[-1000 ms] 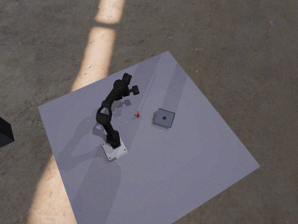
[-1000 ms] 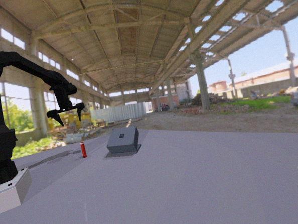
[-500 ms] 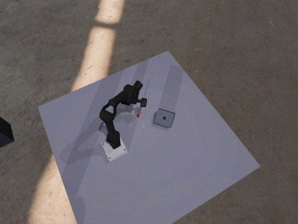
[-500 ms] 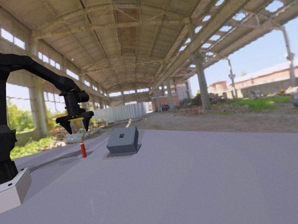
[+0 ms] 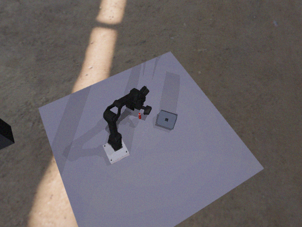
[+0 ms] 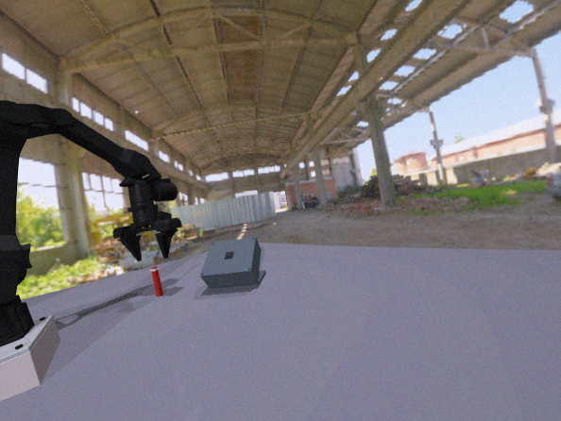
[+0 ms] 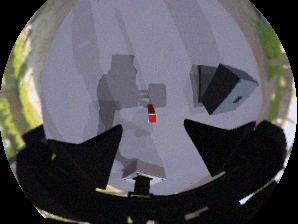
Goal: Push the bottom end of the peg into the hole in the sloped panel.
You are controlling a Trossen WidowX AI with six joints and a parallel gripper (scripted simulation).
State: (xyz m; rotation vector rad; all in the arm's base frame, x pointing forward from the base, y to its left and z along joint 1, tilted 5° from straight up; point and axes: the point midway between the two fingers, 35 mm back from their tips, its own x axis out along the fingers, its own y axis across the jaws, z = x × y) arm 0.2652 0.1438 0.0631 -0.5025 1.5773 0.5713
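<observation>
Now: gripper tip 4 cm above the red peg. Round my gripper tip: grey sloped panel (17 cm ahead, 14 cm to the right, 4 cm below).
</observation>
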